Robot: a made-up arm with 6 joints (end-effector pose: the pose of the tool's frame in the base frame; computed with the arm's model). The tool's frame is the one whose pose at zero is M. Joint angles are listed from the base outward.
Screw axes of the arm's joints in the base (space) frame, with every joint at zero. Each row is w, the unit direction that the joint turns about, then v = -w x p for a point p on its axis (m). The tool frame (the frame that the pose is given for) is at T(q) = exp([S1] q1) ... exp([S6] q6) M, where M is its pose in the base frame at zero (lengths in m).
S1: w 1 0 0 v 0 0.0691 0
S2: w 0 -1 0 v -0.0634 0 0.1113
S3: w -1 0 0 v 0 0.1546 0.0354
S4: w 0 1 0 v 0.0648 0 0.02
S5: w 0 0 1 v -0.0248 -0.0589 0
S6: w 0 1 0 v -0.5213 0 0.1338
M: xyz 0.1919 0.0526 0.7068 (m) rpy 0 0 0 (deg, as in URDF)
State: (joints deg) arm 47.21 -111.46 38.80 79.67 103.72 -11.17
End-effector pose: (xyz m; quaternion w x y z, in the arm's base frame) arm -0.3208 0.8908 -0.4461 0.2577 -0.4734 -0.7967 -0.2736
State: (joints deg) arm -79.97 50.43 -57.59 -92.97 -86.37 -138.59
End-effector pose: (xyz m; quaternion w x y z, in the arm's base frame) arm -0.3654 -0.3987 0.0930 0.1787 -0.1782 0.7499 0.6114
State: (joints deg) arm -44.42 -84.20 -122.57 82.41 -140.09 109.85
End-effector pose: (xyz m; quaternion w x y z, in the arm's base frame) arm -0.4945 -0.5465 -0.4573 0.7593 -0.2680 -0.4713 0.3599
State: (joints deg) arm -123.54 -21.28 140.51 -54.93 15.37 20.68
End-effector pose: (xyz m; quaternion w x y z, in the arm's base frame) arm -0.6820 -0.7474 0.0620 0.6326 0.6103 -0.4399 -0.1843
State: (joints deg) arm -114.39 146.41 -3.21 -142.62 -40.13 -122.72
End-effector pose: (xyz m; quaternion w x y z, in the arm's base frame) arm 0.2840 0.0477 -0.0903 0.1556 -0.8946 -0.1709 0.3825
